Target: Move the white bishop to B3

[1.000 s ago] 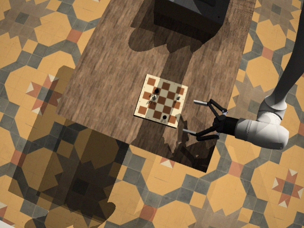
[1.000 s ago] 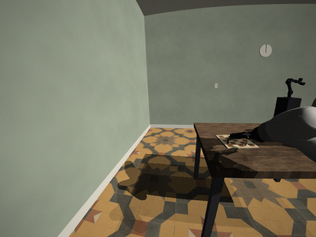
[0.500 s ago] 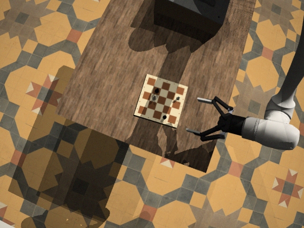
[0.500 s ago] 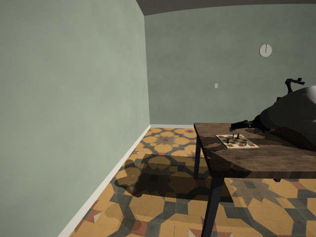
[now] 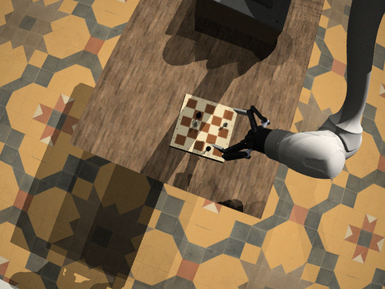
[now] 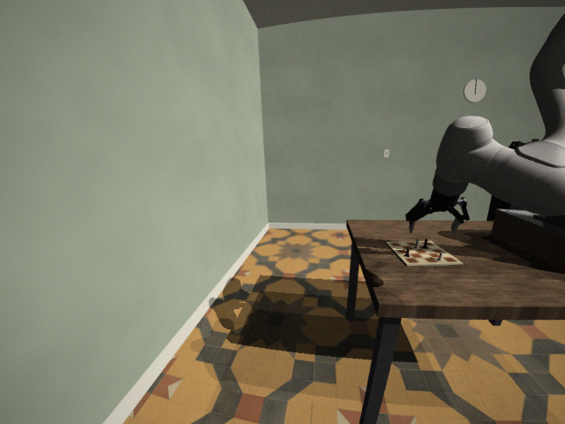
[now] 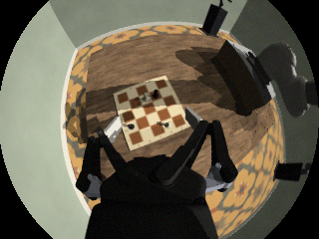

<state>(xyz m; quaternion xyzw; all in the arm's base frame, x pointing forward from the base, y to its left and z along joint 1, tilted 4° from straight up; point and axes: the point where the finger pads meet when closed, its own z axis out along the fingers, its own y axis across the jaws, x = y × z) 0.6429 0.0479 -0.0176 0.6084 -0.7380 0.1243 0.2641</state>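
Now: hand 110 mm to the left of the white bishop, 100 mm above it and 10 mm past it. The rest, counted from my hand: chessboard (130 mm below, 70 mm to the right, 10 mm behind); then black piece (110 mm below, 70 mm ahead, 30 mm to the right).
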